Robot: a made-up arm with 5 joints.
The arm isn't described. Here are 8 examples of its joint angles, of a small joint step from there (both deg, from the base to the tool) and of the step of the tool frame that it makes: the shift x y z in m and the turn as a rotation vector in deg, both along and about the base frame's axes.
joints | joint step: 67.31 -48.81 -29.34 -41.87 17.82 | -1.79 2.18 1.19 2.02 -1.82
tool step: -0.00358 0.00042 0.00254 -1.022 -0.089 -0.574
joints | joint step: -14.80 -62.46 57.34 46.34 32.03 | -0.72 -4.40 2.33 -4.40 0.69
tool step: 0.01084 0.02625 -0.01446 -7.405 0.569 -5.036
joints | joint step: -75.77 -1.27 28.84 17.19 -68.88 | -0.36 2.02 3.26 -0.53 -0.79
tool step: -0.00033 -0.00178 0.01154 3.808 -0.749 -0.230
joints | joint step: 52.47 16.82 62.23 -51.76 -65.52 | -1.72 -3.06 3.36 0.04 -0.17
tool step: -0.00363 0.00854 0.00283 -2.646 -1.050 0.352
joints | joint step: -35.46 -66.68 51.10 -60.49 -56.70 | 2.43 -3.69 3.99 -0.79 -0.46
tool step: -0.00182 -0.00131 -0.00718 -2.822 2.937 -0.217
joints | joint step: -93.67 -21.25 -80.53 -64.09 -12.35 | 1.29 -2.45 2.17 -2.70 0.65
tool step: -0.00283 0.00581 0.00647 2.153 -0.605 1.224
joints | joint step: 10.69 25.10 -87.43 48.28 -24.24 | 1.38 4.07 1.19 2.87 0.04
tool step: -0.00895 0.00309 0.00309 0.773 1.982 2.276
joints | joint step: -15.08 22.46 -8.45 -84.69 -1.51 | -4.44 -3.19 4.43 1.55 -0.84
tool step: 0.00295 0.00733 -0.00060 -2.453 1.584 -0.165
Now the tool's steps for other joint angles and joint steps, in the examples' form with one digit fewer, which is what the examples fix.
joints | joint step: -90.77 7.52 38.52 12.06 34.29 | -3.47 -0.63 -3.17 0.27 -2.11
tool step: -0.0003 0.0264 0.0016 -5.28 0.07 -5.06
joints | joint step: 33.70 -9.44 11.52 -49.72 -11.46 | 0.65 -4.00 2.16 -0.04 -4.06
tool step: -0.0141 0.0004 -0.0144 -3.50 -5.25 3.32
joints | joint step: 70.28 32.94 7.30 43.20 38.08 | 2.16 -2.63 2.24 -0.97 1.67
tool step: 0.0048 0.0181 0.0117 -3.20 -2.34 4.60
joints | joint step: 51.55 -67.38 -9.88 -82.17 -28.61 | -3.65 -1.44 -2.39 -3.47 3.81
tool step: 0.0040 0.0213 0.0066 5.26 1.02 -4.64
